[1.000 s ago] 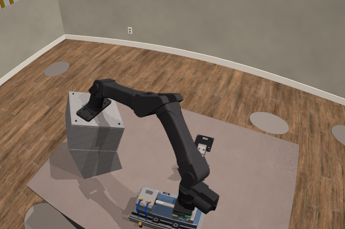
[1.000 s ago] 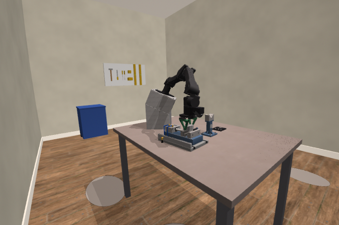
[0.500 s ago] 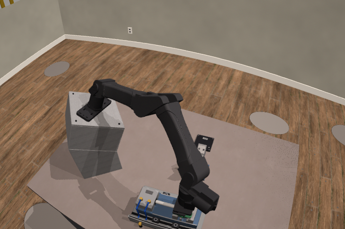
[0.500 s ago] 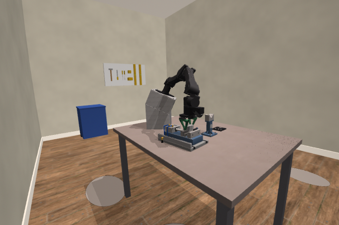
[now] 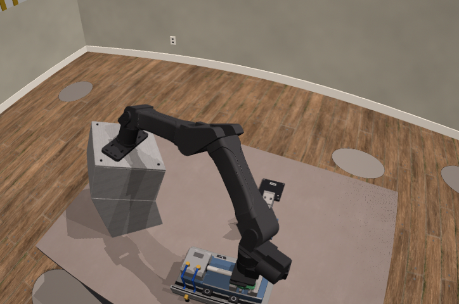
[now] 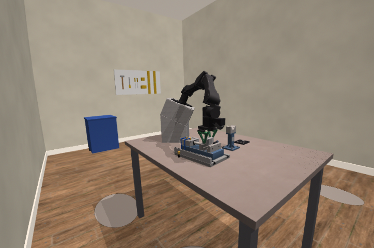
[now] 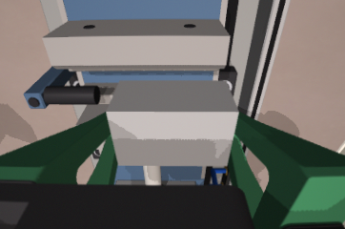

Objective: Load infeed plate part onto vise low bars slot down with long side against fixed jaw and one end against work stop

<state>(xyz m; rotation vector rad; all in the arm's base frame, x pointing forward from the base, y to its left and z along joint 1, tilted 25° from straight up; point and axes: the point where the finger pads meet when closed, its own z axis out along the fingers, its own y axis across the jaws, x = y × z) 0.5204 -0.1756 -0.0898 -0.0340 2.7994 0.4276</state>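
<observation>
Right now my hand is right at the part. Round my hand: work stop rod 7 cm to the left, 3 cm below; air cylinder 16 cm behind, 1 cm to the left, 4 cm below; piston rod 8 cm behind, 1 cm to the left, 4 cm below.
</observation>
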